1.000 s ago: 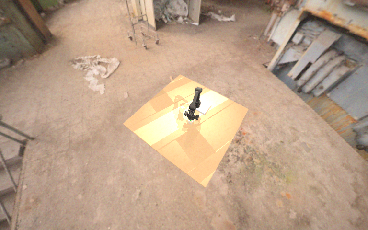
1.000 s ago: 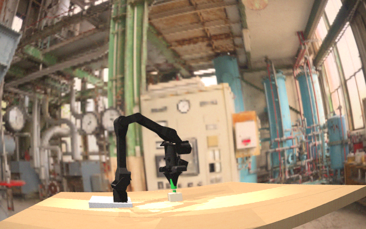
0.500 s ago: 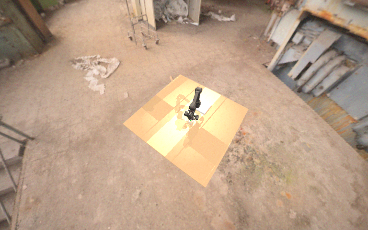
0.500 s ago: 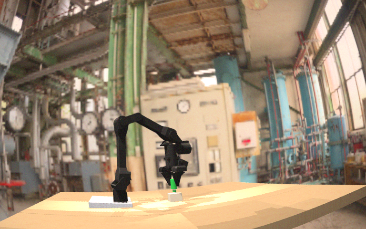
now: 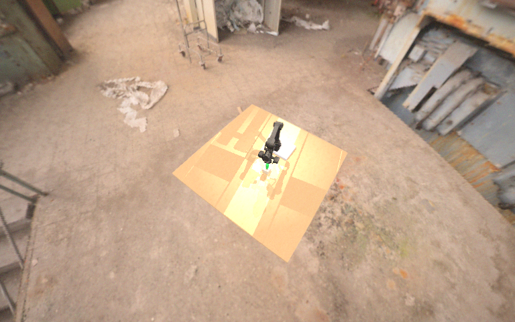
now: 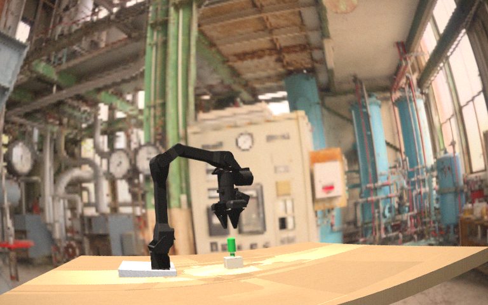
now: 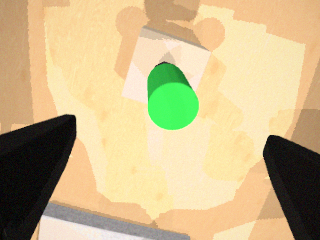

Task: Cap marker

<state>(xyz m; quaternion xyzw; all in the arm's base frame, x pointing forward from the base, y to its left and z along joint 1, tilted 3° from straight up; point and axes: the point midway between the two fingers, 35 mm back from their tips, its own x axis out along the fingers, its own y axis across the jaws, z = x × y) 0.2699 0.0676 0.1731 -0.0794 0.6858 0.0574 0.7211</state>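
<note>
My gripper tip is now 6 cm above the green cap. From my gripper tip the other things lie so: white marker (7 cm below); then holder block (13 cm below).
</note>
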